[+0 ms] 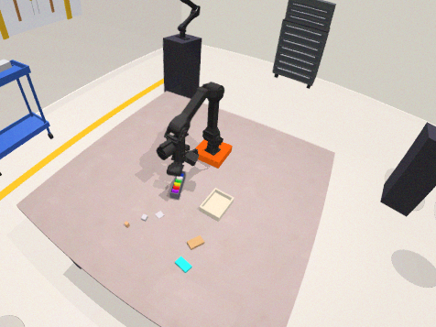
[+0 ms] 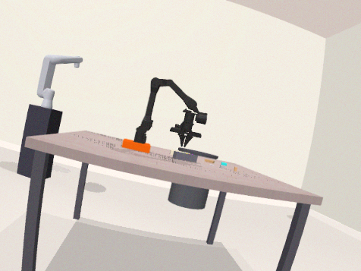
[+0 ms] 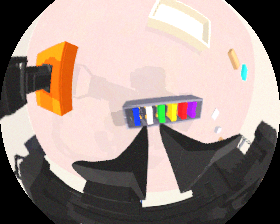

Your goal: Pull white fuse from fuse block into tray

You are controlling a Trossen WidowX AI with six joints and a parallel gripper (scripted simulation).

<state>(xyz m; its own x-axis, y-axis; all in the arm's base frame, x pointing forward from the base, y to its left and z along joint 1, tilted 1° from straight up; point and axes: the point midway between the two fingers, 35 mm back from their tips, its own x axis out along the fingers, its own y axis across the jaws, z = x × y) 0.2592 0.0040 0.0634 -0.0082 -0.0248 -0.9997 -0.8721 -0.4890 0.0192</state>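
Right now my gripper tip is 5 cm above the white fuse. Round my gripper tip: small orange cube: 34 cm ahead, 6 cm below, 1 cm to the left; cream tray: 22 cm to the left, 7 cm below, 1 cm behind; cyan block: 30 cm to the left, 30 cm ahead, 7 cm below.
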